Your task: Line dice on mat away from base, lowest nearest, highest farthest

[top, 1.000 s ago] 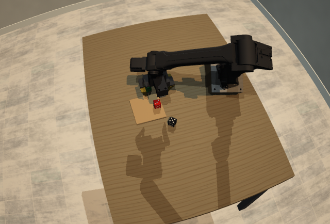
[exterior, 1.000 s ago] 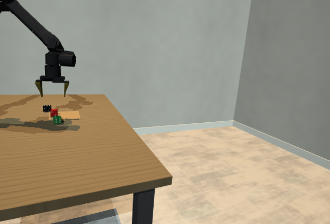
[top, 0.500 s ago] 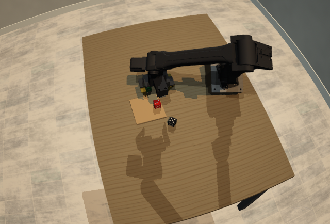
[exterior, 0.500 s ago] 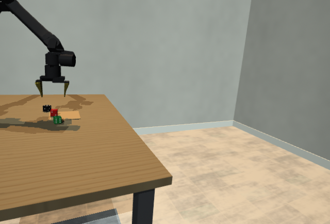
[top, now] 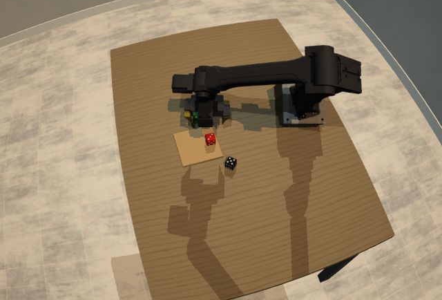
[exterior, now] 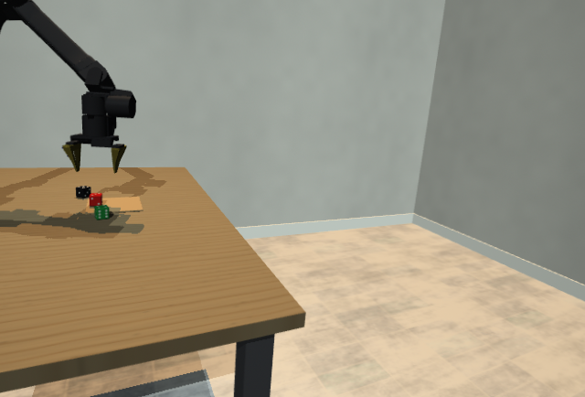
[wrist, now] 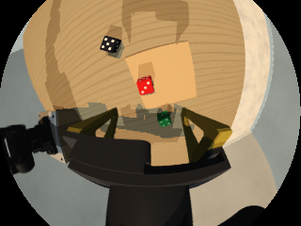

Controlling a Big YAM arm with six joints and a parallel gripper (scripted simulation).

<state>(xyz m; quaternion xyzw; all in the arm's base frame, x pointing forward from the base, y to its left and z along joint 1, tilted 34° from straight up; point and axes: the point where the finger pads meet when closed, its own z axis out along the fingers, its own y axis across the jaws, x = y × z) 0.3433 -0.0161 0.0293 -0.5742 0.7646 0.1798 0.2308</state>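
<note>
Right now the green die is 100 mm to the right of my hand, 90 mm below it and 20 mm ahead of it. Also, from my hand: black die: 120 mm to the left, 90 mm below, 50 mm behind; tan mat: 110 mm below, 40 mm ahead, 10 mm to the left; red die: 90 mm below, 10 mm to the left, 10 mm behind.
</note>
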